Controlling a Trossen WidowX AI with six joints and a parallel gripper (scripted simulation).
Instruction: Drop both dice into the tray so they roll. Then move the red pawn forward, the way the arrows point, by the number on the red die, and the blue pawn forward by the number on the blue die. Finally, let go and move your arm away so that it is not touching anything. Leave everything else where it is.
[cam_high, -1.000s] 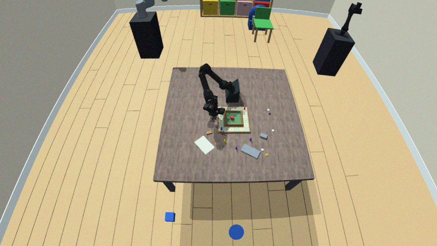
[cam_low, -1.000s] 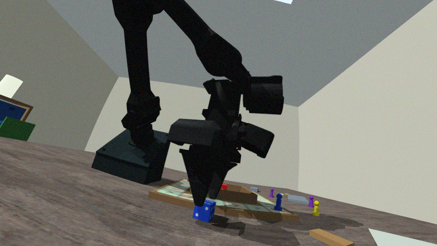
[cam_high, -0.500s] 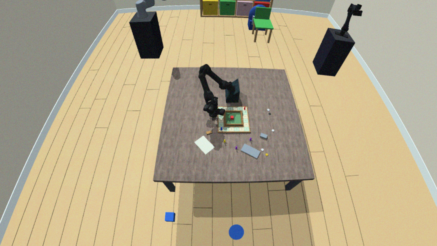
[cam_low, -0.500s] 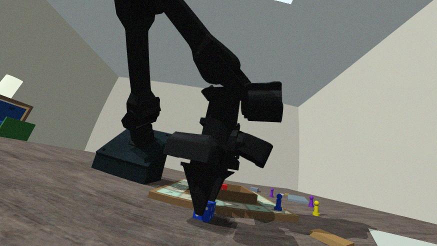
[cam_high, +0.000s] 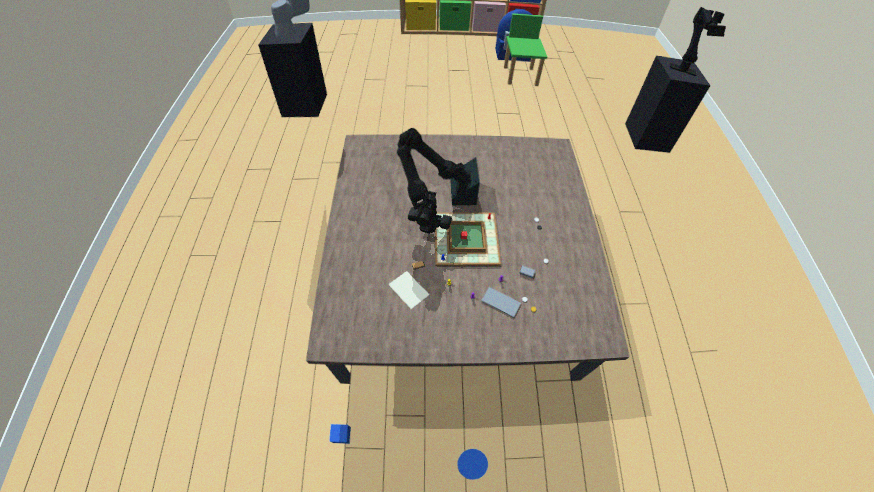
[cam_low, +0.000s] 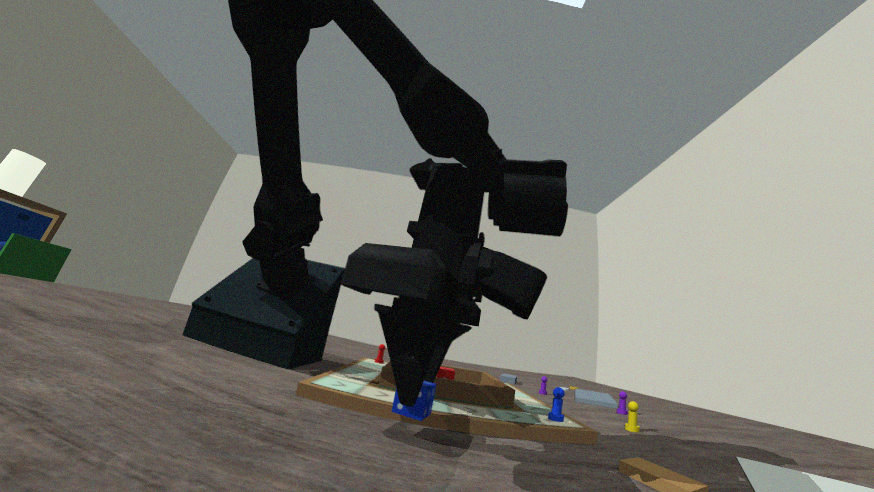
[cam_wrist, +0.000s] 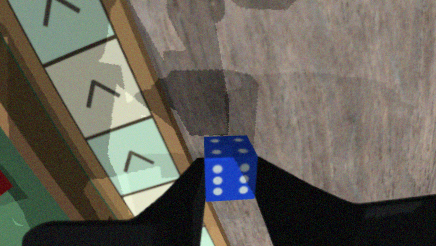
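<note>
Right now my gripper tip is 9 cm past the red pawn and 27 cm to the right of it. Also, from my gripper tip: yellow pawn (26 cm ahead, 10 cm to the left, 1 cm below); blue pawn (15 cm ahead, 6 cm to the left); wooden block (18 cm ahead, 4 cm to the right, 2 cm below).
</note>
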